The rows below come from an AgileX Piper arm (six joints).
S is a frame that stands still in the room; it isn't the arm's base.
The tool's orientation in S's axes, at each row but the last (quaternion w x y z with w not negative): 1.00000, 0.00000, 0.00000, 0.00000; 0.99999, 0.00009, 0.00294, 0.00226; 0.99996, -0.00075, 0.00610, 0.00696; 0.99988, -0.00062, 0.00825, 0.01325; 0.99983, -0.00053, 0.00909, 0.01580; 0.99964, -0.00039, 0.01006, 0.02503; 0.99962, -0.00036, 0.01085, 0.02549; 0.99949, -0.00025, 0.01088, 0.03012; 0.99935, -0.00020, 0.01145, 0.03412; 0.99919, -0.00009, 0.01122, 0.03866; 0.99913, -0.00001, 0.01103, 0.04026
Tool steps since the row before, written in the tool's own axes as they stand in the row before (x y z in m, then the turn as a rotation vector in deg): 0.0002, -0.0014, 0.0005, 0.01, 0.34, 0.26; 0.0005, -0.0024, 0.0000, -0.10, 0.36, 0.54; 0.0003, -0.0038, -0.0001, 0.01, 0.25, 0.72; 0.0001, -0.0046, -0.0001, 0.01, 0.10, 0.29; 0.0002, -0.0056, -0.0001, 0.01, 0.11, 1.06; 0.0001, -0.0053, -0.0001, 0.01, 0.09, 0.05; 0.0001, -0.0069, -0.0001, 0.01, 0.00, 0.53; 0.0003, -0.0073, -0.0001, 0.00, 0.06, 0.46; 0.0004, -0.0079, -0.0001, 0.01, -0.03, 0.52; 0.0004, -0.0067, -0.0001, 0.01, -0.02, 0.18; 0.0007, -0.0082, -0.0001, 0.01, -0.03, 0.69
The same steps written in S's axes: 0.0002, -0.0014, 0.0005, 0.01, 0.34, 0.26; 0.0005, -0.0024, 0.0000, -0.10, 0.36, 0.54; 0.0004, -0.0038, -0.0001, 0.02, 0.25, 0.72; 0.0002, -0.0046, -0.0001, 0.01, 0.10, 0.29; 0.0004, -0.0056, -0.0001, 0.03, 0.11, 1.06; 0.0004, -0.0053, -0.0001, 0.01, 0.09, 0.05; 0.0004, -0.0069, -0.0001, 0.02, 0.00, 0.53; 0.0007, -0.0073, -0.0001, 0.01, 0.06, 0.46; 0.0009, -0.0079, -0.0001, 0.02, -0.03, 0.52; 0.0009, -0.0066, -0.0001, 0.02, -0.02, 0.18; 0.0014, -0.0081, -0.0001, 0.03, -0.03, 0.69
